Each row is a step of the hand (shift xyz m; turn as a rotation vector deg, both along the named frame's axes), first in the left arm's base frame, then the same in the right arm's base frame.
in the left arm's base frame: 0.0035 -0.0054 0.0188 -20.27 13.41 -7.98
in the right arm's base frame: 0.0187 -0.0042 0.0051 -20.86 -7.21 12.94
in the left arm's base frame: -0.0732 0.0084 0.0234 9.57 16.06 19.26
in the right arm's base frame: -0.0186 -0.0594 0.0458 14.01 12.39 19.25
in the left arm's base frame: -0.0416 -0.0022 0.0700 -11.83 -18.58 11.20
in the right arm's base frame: 0.0375 -0.0499 0.0523 10.30 -22.20 -3.39
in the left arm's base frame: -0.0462 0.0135 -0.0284 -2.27 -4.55 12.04
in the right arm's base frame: -0.0494 -0.0236 0.0111 10.28 -6.95 4.11
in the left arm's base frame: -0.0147 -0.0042 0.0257 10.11 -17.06 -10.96
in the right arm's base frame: 0.0153 -0.0197 0.0165 2.24 1.12 -22.52
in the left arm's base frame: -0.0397 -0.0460 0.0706 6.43 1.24 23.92
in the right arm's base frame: 0.0550 -0.0727 0.0192 21.75 0.67 11.89
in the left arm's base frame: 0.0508 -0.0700 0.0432 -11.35 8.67 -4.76
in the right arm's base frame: 0.0843 -0.0070 -0.0468 -12.34 -3.33 7.95
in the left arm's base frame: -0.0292 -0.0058 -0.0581 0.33 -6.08 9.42
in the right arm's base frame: -0.0582 -0.0141 -0.0261 9.96 -5.13 0.57
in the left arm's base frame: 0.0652 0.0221 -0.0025 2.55 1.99 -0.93
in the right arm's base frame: 0.0204 0.0653 -0.0085 -0.29 3.35 0.05
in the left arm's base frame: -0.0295 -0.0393 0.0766 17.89 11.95 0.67
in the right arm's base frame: 0.0622 -0.0620 0.0239 4.51 20.86 2.83
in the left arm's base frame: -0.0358 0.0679 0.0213 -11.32 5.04 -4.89
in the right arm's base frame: -0.0248 0.0040 0.0756 -11.09 -5.28 5.15
